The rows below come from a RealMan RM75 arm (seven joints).
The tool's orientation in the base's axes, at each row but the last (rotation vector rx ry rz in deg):
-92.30, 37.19, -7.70
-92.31, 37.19, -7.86
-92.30, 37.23, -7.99
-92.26, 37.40, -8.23
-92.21, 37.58, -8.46
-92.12, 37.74, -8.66
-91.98, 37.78, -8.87
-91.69, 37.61, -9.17
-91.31, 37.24, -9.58
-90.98, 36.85, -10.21
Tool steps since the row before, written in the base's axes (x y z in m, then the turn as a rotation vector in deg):
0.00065, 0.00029, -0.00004, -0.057, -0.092, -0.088
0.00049, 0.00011, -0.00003, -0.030, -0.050, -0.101
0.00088, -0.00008, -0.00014, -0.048, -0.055, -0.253
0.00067, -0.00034, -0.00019, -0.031, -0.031, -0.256
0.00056, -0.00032, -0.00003, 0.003, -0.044, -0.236
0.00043, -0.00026, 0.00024, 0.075, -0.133, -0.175
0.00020, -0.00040, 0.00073, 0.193, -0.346, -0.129
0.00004, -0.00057, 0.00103, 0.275, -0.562, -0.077
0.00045, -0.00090, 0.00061, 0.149, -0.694, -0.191
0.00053, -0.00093, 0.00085, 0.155, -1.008, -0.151
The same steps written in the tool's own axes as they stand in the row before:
0.00041, -0.00018, 0.00055, 0.022, 0.103, -0.092
0.00036, -0.00013, 0.00032, 0.028, 0.106, -0.041
0.00081, -0.00015, 0.00035, 0.058, 0.255, -0.029
0.00077, -0.00003, 0.00004, 0.061, 0.252, 0.001
0.00063, -0.00015, -0.00002, 0.090, 0.223, 0.002
0.00042, -0.00036, -0.00007, 0.176, 0.142, -0.052
0.00016, -0.00075, -0.00037, 0.366, 0.061, -0.189
0.00003, -0.00099, -0.00064, 0.527, -0.014, -0.346
0.00065, -0.00072, -0.00066, 0.519, 0.132, -0.504
0.00068, -0.00098, -0.00067, 0.670, 0.089, -0.779

